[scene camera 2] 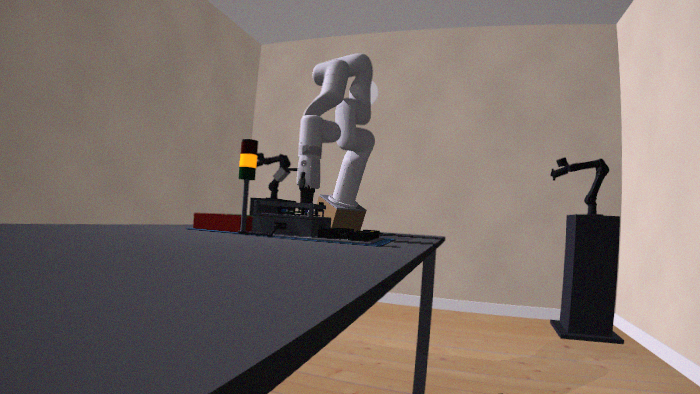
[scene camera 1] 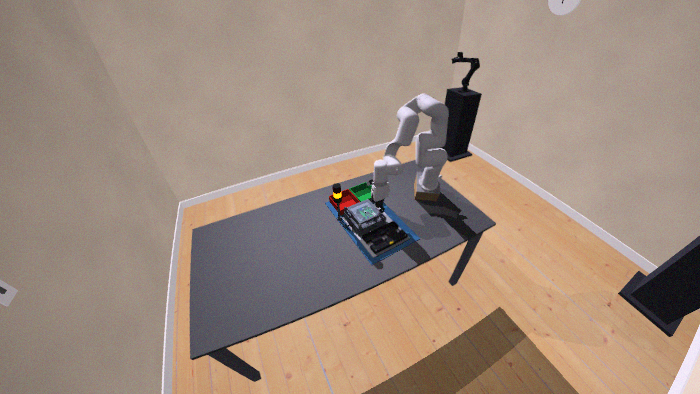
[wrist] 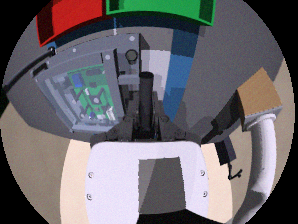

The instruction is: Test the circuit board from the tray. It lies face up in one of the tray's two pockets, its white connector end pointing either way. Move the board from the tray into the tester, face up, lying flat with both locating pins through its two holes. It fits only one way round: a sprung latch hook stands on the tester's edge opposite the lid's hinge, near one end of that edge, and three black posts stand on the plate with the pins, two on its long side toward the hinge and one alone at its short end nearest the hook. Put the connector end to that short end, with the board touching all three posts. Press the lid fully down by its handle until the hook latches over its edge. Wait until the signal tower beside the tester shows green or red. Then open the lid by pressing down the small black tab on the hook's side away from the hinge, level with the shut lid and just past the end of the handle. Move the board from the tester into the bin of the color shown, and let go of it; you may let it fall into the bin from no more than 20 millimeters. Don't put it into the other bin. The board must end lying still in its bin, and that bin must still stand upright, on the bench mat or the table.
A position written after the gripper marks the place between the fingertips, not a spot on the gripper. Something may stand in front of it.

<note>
In view: the gripper (scene camera 2: 306, 210), a red bin (scene camera 2: 221, 222) and a clear lid (wrist: 85, 92).
The gripper also shows in the wrist view (wrist: 145, 98).
</note>
